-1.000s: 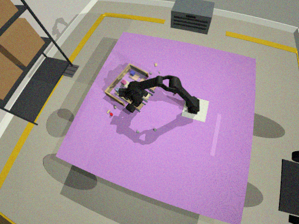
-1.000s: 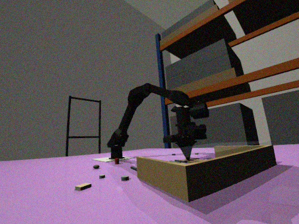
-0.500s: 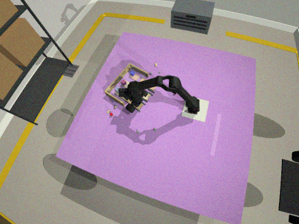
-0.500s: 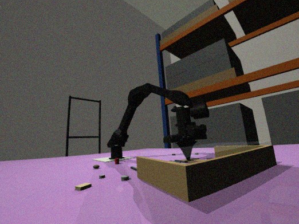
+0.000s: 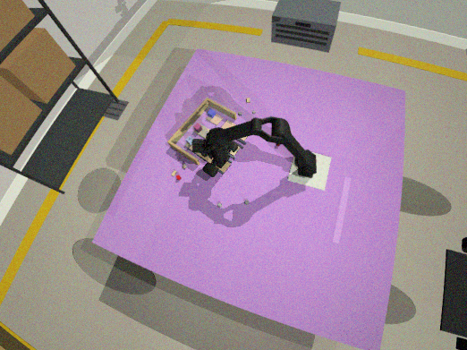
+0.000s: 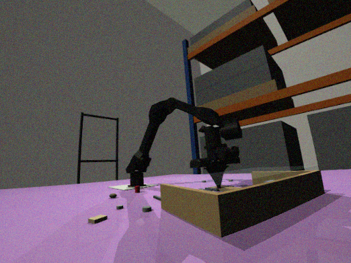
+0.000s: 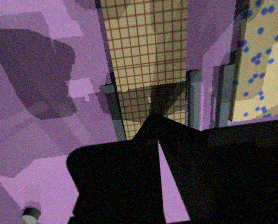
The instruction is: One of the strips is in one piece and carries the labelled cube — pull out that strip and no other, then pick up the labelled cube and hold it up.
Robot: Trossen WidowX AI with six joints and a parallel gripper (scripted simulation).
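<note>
Now: gripper tip 90 mm short of the tan grid-patterned strip and 40 mm to the left of it. Also, from my gripper tip: blue-dotted strip 70 mm ahead, 130 mm to the right; labelled cube 200 mm ahead, 90 mm to the right, 10 mm above.
</note>
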